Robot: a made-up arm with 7 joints. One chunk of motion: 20 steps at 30 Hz.
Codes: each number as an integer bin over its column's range. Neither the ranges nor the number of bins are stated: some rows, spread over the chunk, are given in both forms.
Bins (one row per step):
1: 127 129 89 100 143 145 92
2: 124 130 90 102 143 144 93
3: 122 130 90 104 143 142 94
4: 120 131 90 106 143 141 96
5: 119 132 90 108 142 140 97
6: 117 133 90 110 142 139 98
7: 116 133 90 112 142 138 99
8: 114 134 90 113 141 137 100
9: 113 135 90 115 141 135 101
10: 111 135 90 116 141 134 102
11: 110 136 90 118 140 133 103
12: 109 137 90 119 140 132 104
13: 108 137 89 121 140 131 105
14: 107 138 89 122 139 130 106
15: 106 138 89 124 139 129 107
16: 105 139 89 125 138 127 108
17: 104 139 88 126 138 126 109
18: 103 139 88 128 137 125 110
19: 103 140 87 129 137 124 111
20: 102 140 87 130 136 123 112
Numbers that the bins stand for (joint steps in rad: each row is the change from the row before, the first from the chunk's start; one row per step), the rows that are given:
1: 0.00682 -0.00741 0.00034 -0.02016 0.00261 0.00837 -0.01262
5: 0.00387 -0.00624 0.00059 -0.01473 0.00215 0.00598 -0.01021
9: 0.00165 -0.00506 0.00059 -0.00998 0.00169 0.00359 -0.00828
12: 0.00018 -0.00427 0.00059 -0.00727 0.00124 0.00215 -0.00684
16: -0.00129 -0.00349 0.00034 -0.00320 0.00032 -0.00024 -0.00491
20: -0.00240 -0.00310 -0.00016 0.00020 -0.00060 -0.00215 -0.00298
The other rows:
2: 0.00571 -0.00702 0.00059 -0.01880 0.00261 0.00789 -0.01214
3: 0.00497 -0.00702 0.00059 -0.01744 0.00261 0.00694 -0.01166
4: 0.00424 -0.00663 0.00059 -0.01609 0.00261 0.00646 -0.01069
6: 0.00313 -0.00584 0.00059 -0.01337 0.00215 0.00550 -0.00973
7: 0.00276 -0.00584 0.00059 -0.01202 0.00215 0.00502 -0.00925
8: 0.00202 -0.00545 0.00059 -0.01134 0.00169 0.00455 -0.00876
10: 0.00092 -0.00506 0.00059 -0.00930 0.00169 0.00311 -0.00780
11: 0.00055 -0.00467 0.00059 -0.00795 0.00124 0.00263 -0.00732
13: -0.00019 -0.00427 0.00034 -0.00591 0.00124 0.00167 -0.00635
14: -0.00056 -0.00388 0.00034 -0.00523 0.00078 0.00120 -0.00587
15: -0.00093 -0.00388 0.00034 -0.00387 0.00078 0.00072 -0.00539
17: -0.00166 -0.00349 0.00009 -0.00252 0.00032 -0.00072 -0.00442
18: -0.00203 -0.00349 0.00009 -0.00116 -0.00014 -0.00120 -0.00394
19: -0.00203 -0.00310 -0.00016 -0.00048 -0.00014 -0.00167 -0.00346

